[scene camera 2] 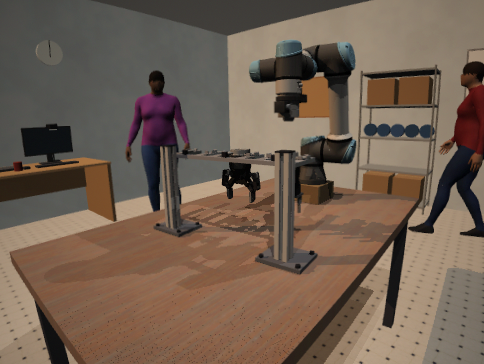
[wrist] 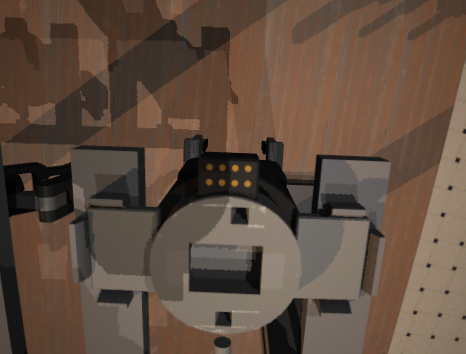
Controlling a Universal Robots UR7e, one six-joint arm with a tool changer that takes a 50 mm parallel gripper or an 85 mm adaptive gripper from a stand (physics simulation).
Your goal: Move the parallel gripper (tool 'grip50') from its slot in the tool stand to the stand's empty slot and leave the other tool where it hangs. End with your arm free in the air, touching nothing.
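Frame: origin at the arm's base, x left, y back, z up, level; centimetres.
Seen in the pictures: hand, tool point: [scene camera 2: 288, 117]; arm's base, link origin: [scene camera 2: 311, 181].
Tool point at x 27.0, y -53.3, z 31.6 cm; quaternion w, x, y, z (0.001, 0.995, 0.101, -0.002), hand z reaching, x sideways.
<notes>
Pixels of each thing's middle, then the offset from my tool point to it. "pt": a spot on its surface instead. Level surfaces: height alone.
- rail's left-end slot, surface spot: [scene camera 2: 194, 152] pt dz -12.4, dx -39.5, dy -7.4 cm
- tool stand's right post, surface spot: [scene camera 2: 284, 210] pt dz -24.1, dx +8.6, dy -12.1 cm
- left post, surface spot: [scene camera 2: 171, 195] pt dz -26.3, dx -35.7, dy -20.7 cm
- wooden table, surface height: dz -40.2 cm
The parallel gripper [wrist: 234, 148] hangs in the stand's right-end slot, below the arm. Its pale round coupling plate [wrist: 170, 270] lies between the slot's two side supports, and its fingers stand apart with nothing between them. In the scene view it is mostly hidden behind the right post, where a dark finger [scene camera 2: 298, 195] shows. The arm's bare tool changer [scene camera 2: 286, 109] is in the air above the stand, apart from it. The adaptive gripper [scene camera 2: 241, 195] hangs in the middle slot; part of it shows at the wrist view's left edge. Nothing hangs at the rail's left-end slot [scene camera 2: 194, 152].
The tool stand's right post [scene camera 2: 284, 210] and left post [scene camera 2: 171, 195] rise from bolted base plates on the wooden table [scene camera 2: 165, 310]. The arm's base stands behind the stand. A desk [scene camera 2: 100, 192], a shelf rack [scene camera 2: 359, 135] and two people are farther back.
</notes>
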